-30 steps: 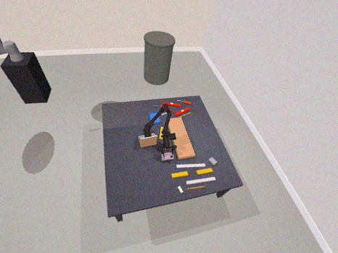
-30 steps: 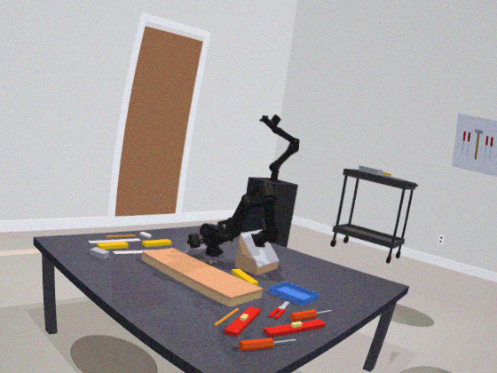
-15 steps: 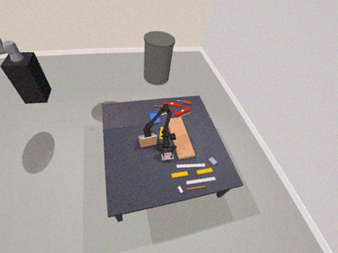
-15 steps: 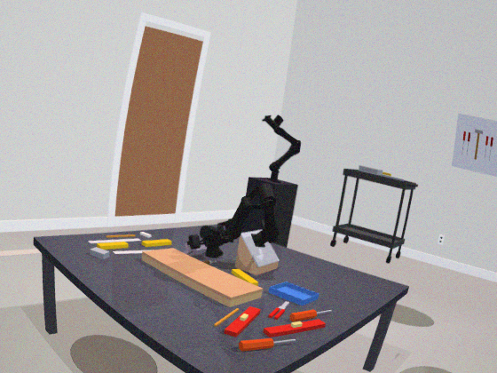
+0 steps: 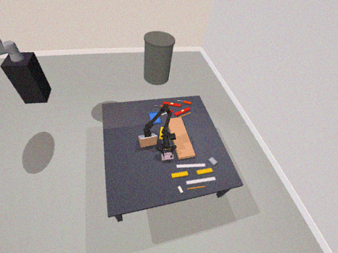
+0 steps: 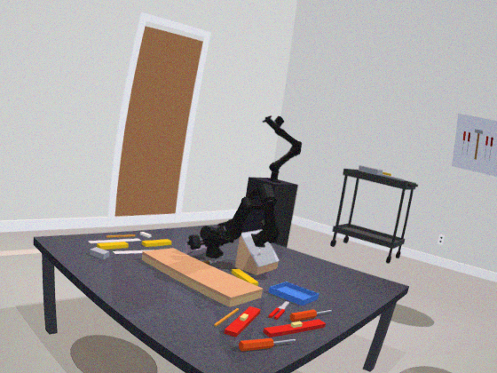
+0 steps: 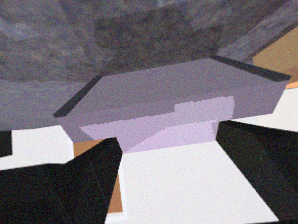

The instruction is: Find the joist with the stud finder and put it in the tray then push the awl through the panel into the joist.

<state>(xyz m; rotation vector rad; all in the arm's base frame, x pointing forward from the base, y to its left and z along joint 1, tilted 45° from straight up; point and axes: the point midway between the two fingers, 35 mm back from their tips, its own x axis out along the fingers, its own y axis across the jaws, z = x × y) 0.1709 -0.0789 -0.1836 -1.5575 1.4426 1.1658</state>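
The stud finder lies 10 mm below my gripper tip and 10 mm ahead of it. From my gripper tip the other things lie so: grey block (470 mm ahead, 90 mm to the right, 50 mm below); blue tray (560 mm to the left, 60 mm behind, 50 mm below); awl (120 mm to the left, 60 mm below, 10 mm ahead).
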